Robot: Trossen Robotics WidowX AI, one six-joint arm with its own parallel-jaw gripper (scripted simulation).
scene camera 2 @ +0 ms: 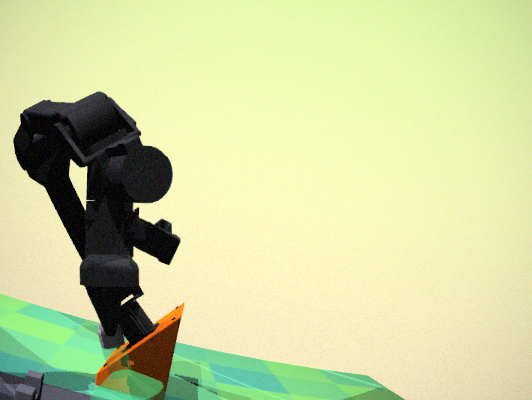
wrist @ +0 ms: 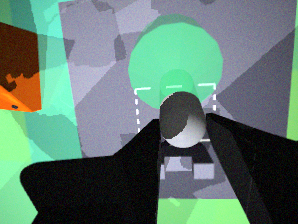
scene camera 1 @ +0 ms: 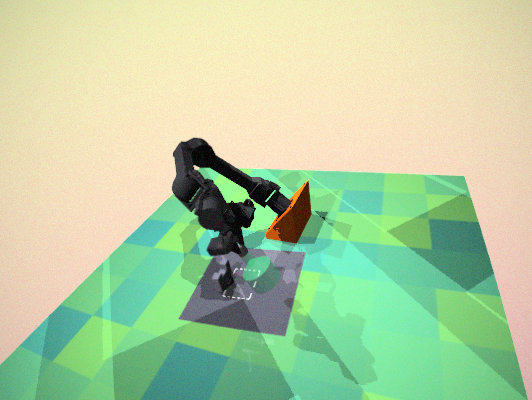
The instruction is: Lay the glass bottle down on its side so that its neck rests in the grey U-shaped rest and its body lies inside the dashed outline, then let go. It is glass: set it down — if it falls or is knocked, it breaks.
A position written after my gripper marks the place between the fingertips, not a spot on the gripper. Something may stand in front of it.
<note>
In view: my gripper (scene camera 2: pixel 110 332), a glass bottle (scene camera 1: pixel 261 274) and a grey mat (scene camera 1: pixel 269 313).
The glass bottle also shows in the wrist view (wrist: pixel 175 64). My gripper also shows in the wrist view (wrist: pixel 182 122) and in scene camera 1 (scene camera 1: pixel 241 249). The grey mat is seen too in the wrist view (wrist: pixel 98 47).
</note>
